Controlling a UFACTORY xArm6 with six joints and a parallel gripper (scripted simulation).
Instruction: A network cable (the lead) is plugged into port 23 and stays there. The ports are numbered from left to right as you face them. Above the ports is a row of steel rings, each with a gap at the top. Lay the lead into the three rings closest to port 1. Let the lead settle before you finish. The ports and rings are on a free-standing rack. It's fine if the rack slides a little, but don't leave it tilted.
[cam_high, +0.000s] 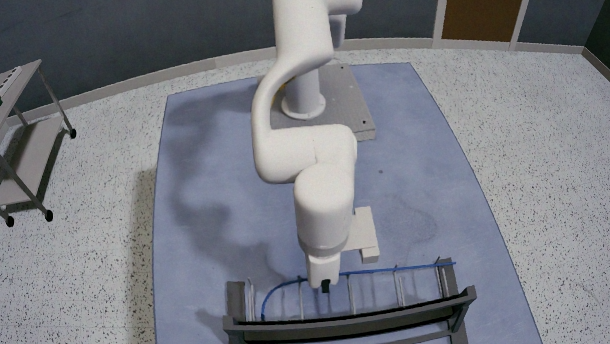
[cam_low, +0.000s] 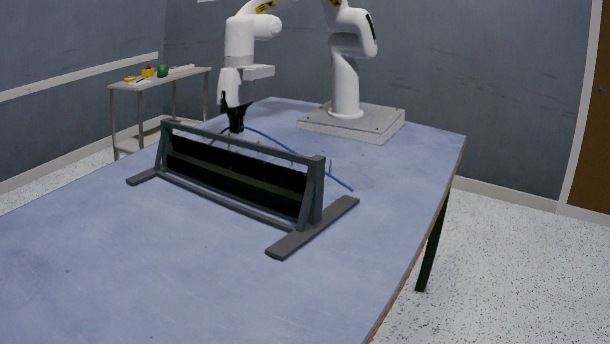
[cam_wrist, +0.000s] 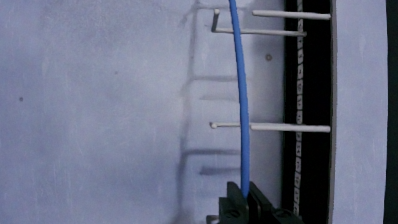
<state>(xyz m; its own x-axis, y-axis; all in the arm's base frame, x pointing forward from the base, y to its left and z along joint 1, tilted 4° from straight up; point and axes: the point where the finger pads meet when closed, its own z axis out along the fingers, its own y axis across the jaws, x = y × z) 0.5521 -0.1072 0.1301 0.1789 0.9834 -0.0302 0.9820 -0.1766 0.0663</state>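
Now: hand 110 mm short of the rack, 40 mm to the right of it and 60 mm above it.
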